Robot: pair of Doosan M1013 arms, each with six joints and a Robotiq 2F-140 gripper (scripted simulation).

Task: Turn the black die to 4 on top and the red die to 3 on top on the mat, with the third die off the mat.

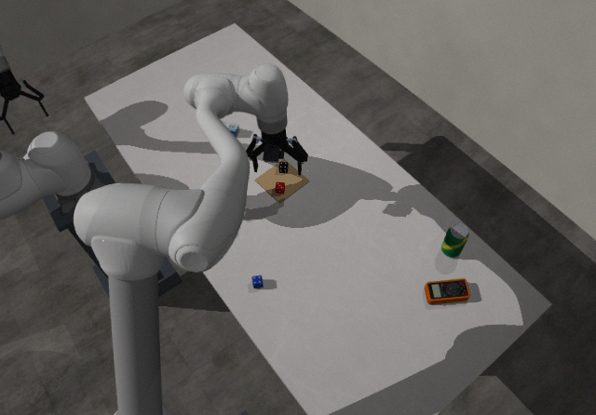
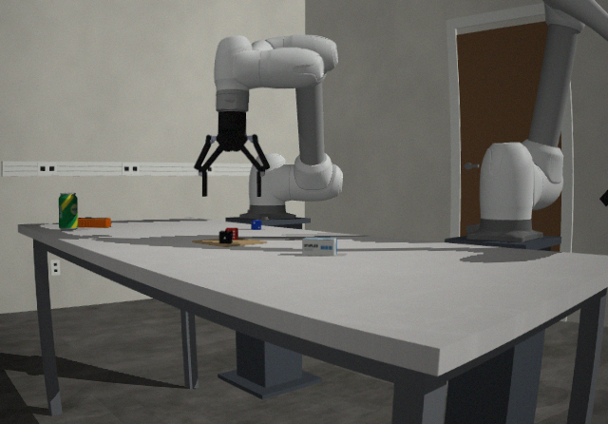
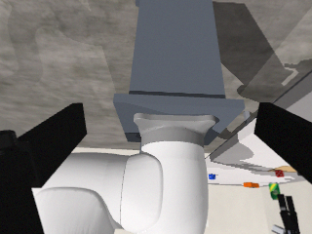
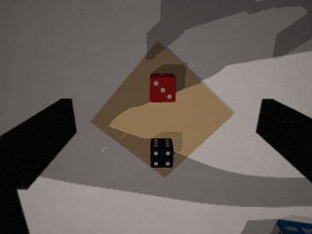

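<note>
The red die is 11 cm below my right hand. From my right hand the other things lie so: black die: 6 cm ahead, 7 cm to the left, 11 cm below; blue die: 25 cm behind, 26 cm to the right, 11 cm below; tan mat: 3 cm ahead, 3 cm to the left, 13 cm below.
</note>
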